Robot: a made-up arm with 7 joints. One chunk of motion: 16 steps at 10 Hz.
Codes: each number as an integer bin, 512 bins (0 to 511) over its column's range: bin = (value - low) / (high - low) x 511, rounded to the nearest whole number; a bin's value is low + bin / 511 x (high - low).
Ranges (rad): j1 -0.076..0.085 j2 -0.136..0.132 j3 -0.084..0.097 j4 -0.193..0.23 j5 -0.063..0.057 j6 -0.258..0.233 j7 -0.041..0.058
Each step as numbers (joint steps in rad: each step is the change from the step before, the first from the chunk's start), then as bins.
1 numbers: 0.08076 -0.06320 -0.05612 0.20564 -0.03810 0.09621 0.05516
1 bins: 498 139 79 482 106 369 496
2 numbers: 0.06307 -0.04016 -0.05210 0.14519 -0.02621 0.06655 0.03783
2 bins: 441 183 90 409 157 338 407
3 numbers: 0.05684 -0.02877 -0.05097 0.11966 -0.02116 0.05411 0.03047
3 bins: 422 204 93 378 178 325 369
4 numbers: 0.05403 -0.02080 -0.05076 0.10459 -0.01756 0.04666 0.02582
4 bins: 413 220 94 359 193 317 345
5 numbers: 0.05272 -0.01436 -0.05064 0.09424 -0.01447 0.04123 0.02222
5 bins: 409 232 94 347 207 311 326
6 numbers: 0.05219 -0.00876 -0.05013 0.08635 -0.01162 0.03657 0.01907
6 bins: 407 243 96 337 219 307 310
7 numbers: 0.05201 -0.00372 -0.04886 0.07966 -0.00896 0.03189 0.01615
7 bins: 406 252 99 329 230 302 295
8 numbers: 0.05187 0.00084 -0.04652 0.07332 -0.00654 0.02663 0.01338
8 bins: 406 261 106 322 240 296 281
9 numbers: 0.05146 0.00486 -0.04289 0.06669 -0.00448 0.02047 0.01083
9 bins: 405 269 116 314 249 290 268
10 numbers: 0.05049 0.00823 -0.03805 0.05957 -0.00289 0.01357 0.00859
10 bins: 401 275 130 305 256 283 256
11 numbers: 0.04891 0.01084 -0.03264 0.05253 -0.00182 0.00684 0.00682
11 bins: 396 280 145 297 261 276 247
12 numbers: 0.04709 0.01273 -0.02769 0.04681 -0.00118 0.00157 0.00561
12 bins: 391 284 159 290 263 270 241
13 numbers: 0.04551 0.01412 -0.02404 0.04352 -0.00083 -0.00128 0.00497
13 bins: 386 286 169 286 265 267 237
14 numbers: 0.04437 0.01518 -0.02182 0.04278 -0.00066 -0.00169 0.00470
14 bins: 382 288 176 285 265 267 236
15 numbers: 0.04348 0.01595 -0.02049 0.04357 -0.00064 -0.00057 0.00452
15 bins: 379 290 179 286 266 268 235
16 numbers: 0.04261 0.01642 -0.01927 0.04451 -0.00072 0.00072 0.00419
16 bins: 376 291 183 287 265 269 233
